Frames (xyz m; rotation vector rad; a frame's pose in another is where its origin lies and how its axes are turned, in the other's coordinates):
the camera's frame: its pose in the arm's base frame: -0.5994 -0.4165 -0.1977 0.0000 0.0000 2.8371
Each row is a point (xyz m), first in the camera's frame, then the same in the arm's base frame.
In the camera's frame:
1: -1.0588 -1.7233 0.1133
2: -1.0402 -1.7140 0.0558
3: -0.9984 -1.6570 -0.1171
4: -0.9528 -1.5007 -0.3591
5: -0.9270 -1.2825 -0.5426
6: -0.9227 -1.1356 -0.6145
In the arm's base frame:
1: 0.9274 0.9101 -0.0844
2: 0.9068 0.9068 -0.1419
3: 0.8499 0.8649 -0.3148
4: 0.7595 0.7295 -0.5568
5: 0.6695 0.5291 -0.7403
6: 0.6213 0.3902 -0.8122

